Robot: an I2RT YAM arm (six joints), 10 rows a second.
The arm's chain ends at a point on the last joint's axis. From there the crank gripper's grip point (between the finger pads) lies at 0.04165 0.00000 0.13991 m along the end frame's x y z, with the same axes.
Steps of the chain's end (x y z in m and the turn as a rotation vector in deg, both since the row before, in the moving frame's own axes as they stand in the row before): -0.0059 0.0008 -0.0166 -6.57 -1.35 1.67; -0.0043 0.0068 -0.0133 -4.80 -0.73 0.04; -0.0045 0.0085 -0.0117 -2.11 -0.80 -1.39; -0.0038 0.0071 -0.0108 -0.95 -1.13 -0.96
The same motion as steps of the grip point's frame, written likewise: -0.0095 0.0180 -0.0166 -6.57 -1.35 1.67; -0.0061 0.0186 -0.0133 -4.80 -0.73 0.04; -0.0064 0.0127 -0.0112 -2.11 -0.80 -1.39; -0.0066 0.0088 -0.0100 -0.95 -1.13 -0.96
